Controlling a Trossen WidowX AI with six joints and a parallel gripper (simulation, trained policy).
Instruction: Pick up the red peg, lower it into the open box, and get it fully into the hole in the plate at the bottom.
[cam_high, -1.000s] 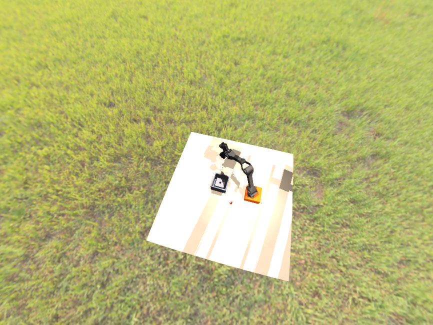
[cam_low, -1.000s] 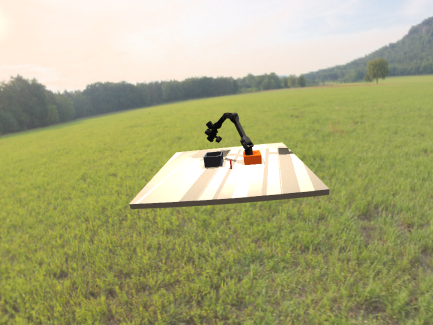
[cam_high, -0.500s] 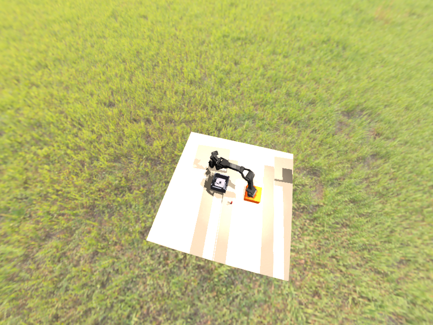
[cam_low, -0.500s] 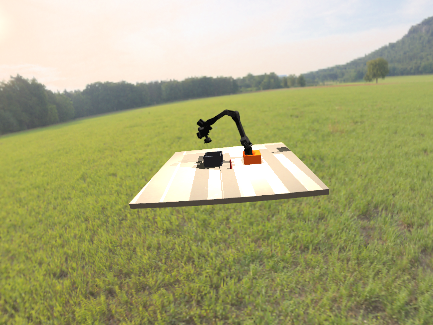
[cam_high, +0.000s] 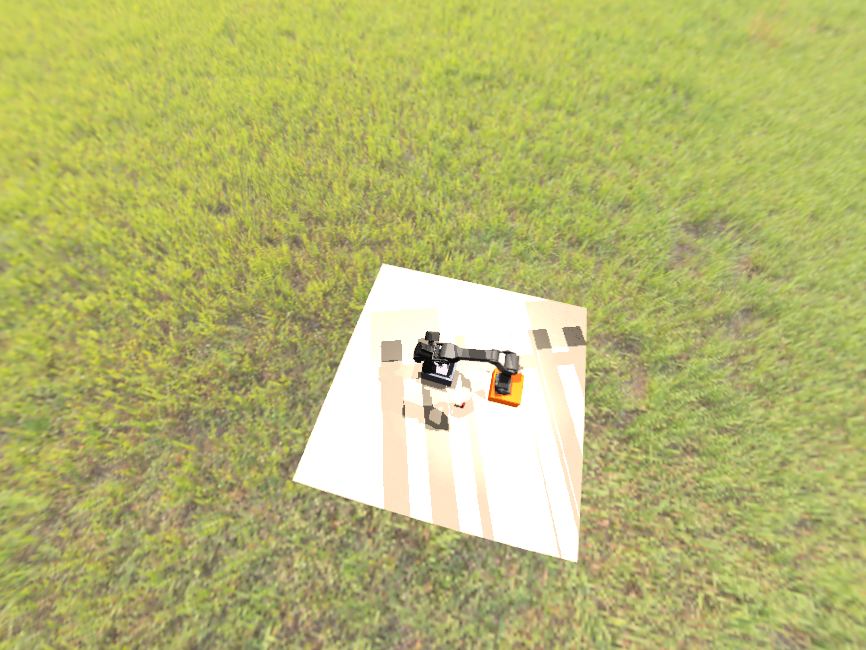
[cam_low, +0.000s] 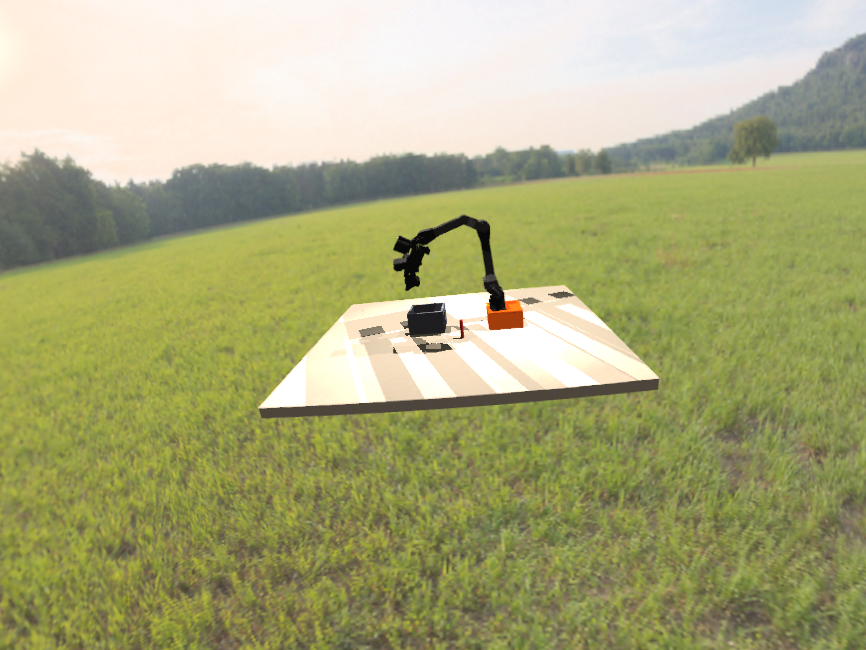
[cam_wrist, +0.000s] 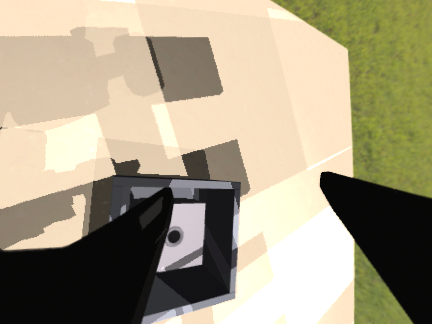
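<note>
Right now my gripper tip is 210 mm past the red peg, 200 mm to the right of it and 180 mm above it. Also, from my gripper tip: dark box: 80 mm behind, 10 mm to the left, 200 mm below.
</note>
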